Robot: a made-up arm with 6 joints.
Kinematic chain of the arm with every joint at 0, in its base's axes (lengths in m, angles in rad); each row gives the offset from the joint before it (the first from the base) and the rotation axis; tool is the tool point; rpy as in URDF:
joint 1: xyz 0 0 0.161 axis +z
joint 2: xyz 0 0 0 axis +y
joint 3: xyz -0.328 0 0.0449 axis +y
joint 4: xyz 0.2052 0 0.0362 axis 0.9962 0 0.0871
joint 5: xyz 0 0 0 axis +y
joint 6: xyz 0.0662 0 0.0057 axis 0.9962 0 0.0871
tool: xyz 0 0 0 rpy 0 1.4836 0
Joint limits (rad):
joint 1: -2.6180..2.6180
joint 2: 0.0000..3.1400
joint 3: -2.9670..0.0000
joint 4: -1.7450..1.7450
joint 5: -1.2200..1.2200
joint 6: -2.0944..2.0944
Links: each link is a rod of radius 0.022 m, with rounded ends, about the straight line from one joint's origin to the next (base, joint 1, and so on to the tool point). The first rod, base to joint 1, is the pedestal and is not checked.
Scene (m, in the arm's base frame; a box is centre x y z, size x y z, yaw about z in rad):
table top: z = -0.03
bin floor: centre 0.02 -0.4 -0.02 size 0.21 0.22 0.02 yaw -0
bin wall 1: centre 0.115 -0.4 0.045 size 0.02 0.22 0.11 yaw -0
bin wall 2: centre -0.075 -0.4 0.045 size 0.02 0.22 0.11 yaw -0
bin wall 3: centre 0.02 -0.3 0.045 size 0.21 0.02 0.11 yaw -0
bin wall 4: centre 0.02 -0.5 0.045 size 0.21 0.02 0.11 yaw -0
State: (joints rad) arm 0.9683 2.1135 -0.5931 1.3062 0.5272 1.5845
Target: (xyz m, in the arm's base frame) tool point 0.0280 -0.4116 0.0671
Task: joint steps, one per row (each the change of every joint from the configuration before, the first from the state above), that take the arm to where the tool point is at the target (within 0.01 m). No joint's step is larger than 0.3 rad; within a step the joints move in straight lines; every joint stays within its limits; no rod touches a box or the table.
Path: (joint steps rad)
1: -0.2762 0.0139 -0.0683 0.0005 -0.0483 0.0000
2: -0.2762 0.0138 -0.0684 0.0004 -0.0482 0.0000
3: -0.2762 0.0139 -0.0683 0.0005 -0.0483 0.0000
4: -0.2762 0.0139 -0.0683 0.0004 -0.0483 0.0000
5: -0.2762 0.0138 -0.0684 0.0005 -0.0482 0.0000
6: -0.2762 0.0139 -0.0683 0.0005 -0.0483 0.0000
7: -0.2762 0.0138 -0.0684 0.0004 -0.0483 0.0000
8: -0.2762 0.0139 -0.0683 0.0005 -0.0482 0.0000
9: -0.2762 0.0139 -0.0683 0.0004 -0.0483 0.0000
10: 0.0014 0.2861 -0.0461 0.0014 -0.0091 0.0000

